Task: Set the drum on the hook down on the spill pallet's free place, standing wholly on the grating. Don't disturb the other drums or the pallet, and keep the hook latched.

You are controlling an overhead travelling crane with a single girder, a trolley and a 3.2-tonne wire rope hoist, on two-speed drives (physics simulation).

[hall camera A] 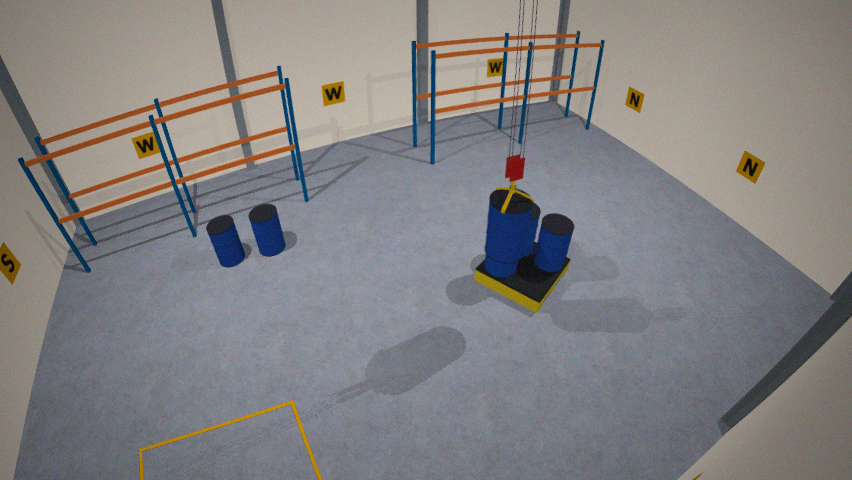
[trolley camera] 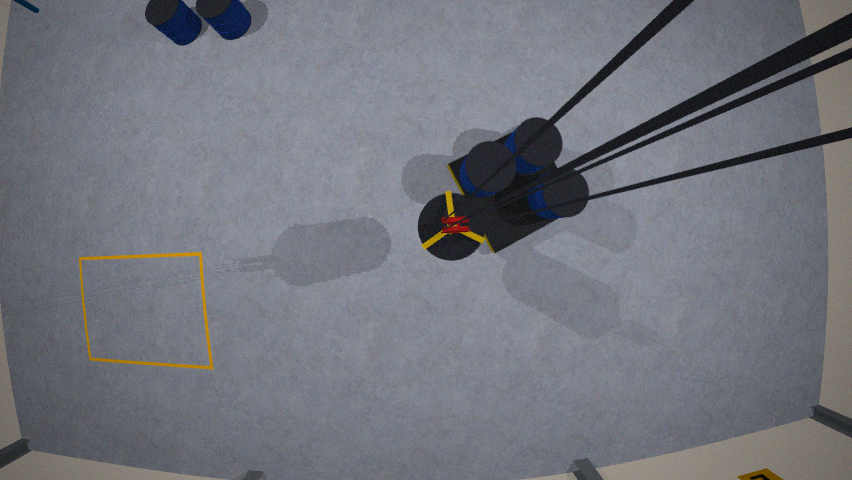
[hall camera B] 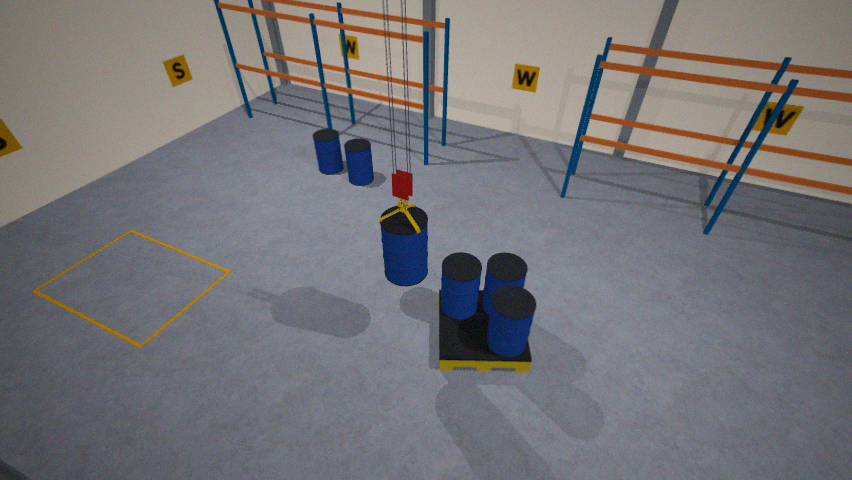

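The blue drum (hall camera A: 506, 232) (hall camera B: 405, 256) (trolley camera: 434, 221) hangs upright from my yellow three-armed hook gear (hall camera A: 513, 184) (hall camera B: 403, 205) (trolley camera: 455, 224). It is off the floor; in the trolley view it overlaps one edge of the spill pallet (hall camera A: 512, 293) (hall camera B: 484, 364) (trolley camera: 496, 237). Three blue drums stand on the pallet: one (hall camera A: 500, 266) (hall camera B: 459, 292) (trolley camera: 490, 163), a second (hall camera A: 554, 244) (hall camera B: 510, 324) (trolley camera: 563, 190) and a third (hall camera B: 505, 274) (trolley camera: 538, 140). The free place is the remaining corner of black grating. In hall camera A the hung drum hides part of the pallet drums. The latch is too small to see.
Two more blue drums (hall camera A: 225, 241) (hall camera B: 328, 153) stand near a blue and orange rack (hall camera A: 302, 172) (hall camera B: 426, 119). Another rack (hall camera A: 432, 119) (hall camera B: 572, 137) stands along the W wall. A yellow outlined square (hall camera A: 217, 425) (hall camera B: 184, 308) (trolley camera: 205, 310) is marked on the floor.
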